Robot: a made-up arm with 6 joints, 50 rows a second.
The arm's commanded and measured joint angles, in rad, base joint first. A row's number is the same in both.
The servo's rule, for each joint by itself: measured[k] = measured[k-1] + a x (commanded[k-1-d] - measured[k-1]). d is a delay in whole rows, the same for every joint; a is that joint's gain. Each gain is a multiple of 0.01, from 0.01 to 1. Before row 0 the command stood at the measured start. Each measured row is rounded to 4 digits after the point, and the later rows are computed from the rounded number. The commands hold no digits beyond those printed.
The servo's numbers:
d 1
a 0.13 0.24 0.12 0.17 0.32 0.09
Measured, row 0: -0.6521 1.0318 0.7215 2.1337 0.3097 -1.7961
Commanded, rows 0 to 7: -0.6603 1.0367 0.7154 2.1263 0.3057 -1.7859; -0.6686 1.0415 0.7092 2.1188 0.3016 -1.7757; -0.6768 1.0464 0.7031 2.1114 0.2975 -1.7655; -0.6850 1.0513 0.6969 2.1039 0.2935 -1.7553; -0.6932 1.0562 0.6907 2.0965 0.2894 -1.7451; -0.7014 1.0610 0.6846 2.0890 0.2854 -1.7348; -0.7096 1.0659 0.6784 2.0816 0.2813 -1.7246; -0.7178 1.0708 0.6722 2.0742 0.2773 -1.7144
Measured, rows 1 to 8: -0.6521 1.0318 0.7215 2.1337 0.3097 -1.7961; -0.6532 1.0330 0.7208 2.1324 0.3084 -1.7952; -0.6552 1.0350 0.7194 2.1301 0.3062 -1.7934; -0.6580 1.0377 0.7174 2.1269 0.3034 -1.7909; -0.6615 1.0410 0.7149 2.1230 0.3002 -1.7877; -0.6656 1.0446 0.7120 2.1185 0.2967 -1.7839; -0.6703 1.0485 0.7087 2.1135 0.2931 -1.7795; -0.6754 1.0527 0.7051 2.1081 0.2893 -1.7746
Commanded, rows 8 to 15: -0.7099 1.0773 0.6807 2.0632 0.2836 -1.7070; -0.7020 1.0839 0.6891 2.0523 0.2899 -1.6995; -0.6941 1.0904 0.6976 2.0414 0.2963 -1.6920; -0.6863 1.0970 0.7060 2.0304 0.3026 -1.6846; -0.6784 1.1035 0.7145 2.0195 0.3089 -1.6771; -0.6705 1.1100 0.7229 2.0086 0.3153 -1.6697; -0.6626 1.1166 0.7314 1.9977 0.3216 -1.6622; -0.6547 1.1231 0.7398 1.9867 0.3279 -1.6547
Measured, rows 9 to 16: -0.6809 1.0570 0.7012 2.1023 0.2855 -1.7692; -0.6847 1.0619 0.6987 2.0957 0.2849 -1.7636; -0.6869 1.0672 0.6975 2.0883 0.2865 -1.7578; -0.6878 1.0728 0.6975 2.0803 0.2896 -1.7519; -0.6876 1.0786 0.6985 2.0718 0.2938 -1.7458; -0.6864 1.0846 0.7004 2.0629 0.2986 -1.7396; -0.6843 1.0907 0.7031 2.0537 0.3039 -1.7333; -0.6815 1.0969 0.7065 2.0442 0.3096 -1.7269
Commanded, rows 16 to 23: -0.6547 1.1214 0.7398 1.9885 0.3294 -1.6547; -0.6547 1.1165 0.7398 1.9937 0.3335 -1.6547; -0.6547 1.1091 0.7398 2.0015 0.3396 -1.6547; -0.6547 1.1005 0.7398 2.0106 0.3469 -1.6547; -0.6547 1.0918 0.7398 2.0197 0.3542 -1.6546; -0.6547 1.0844 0.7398 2.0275 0.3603 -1.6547; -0.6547 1.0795 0.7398 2.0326 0.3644 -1.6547; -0.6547 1.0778 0.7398 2.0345 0.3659 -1.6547
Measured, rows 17 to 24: -0.6780 1.1032 0.7105 2.0344 0.3155 -1.7204; -0.6750 1.1076 0.7140 2.0266 0.3199 -1.7145; -0.6724 1.1097 0.7171 2.0210 0.3243 -1.7091; -0.6701 1.1096 0.7198 2.0177 0.3292 -1.7042; -0.6681 1.1074 0.7222 2.0165 0.3349 -1.6997; -0.6664 1.1037 0.7243 2.0170 0.3411 -1.6956; -0.6649 1.0991 0.7262 2.0188 0.3472 -1.6919; -0.6636 1.0944 0.7278 2.0211 0.3527 -1.6886
